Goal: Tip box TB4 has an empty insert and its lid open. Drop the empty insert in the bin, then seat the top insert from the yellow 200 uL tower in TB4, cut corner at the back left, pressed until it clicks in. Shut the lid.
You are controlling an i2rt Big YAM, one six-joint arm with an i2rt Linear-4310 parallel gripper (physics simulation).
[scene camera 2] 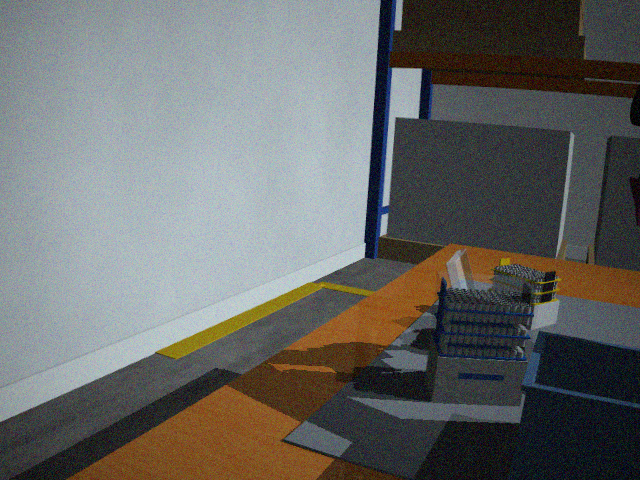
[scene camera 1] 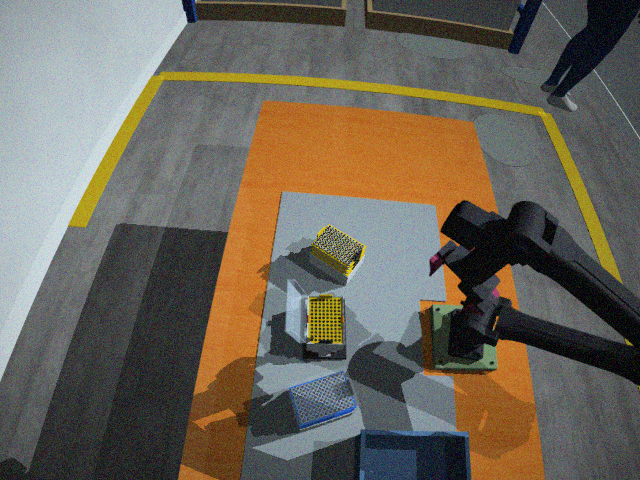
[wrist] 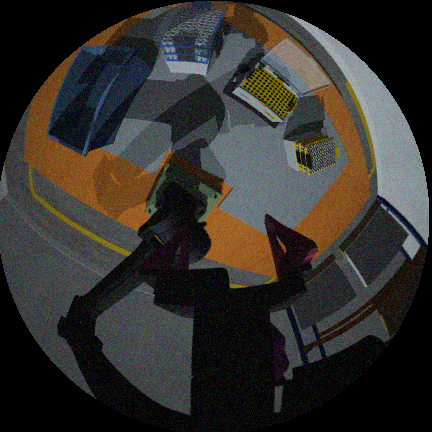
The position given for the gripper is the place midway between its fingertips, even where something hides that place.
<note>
The gripper (scene camera 1: 447,291) is open, holding nothing. Also in view: a yellow insert (scene camera 1: 325,313), a clear lid (scene camera 1: 296,299) and a blue bin (scene camera 2: 574,410).
The yellow insert shows as well in the wrist view (wrist: 260,83). The clear lid is seen too in the wrist view (wrist: 300,71). The gripper also shows in the wrist view (wrist: 225,223). Scene camera 2 does not show the yellow insert, which is hidden by a blue tower.
</note>
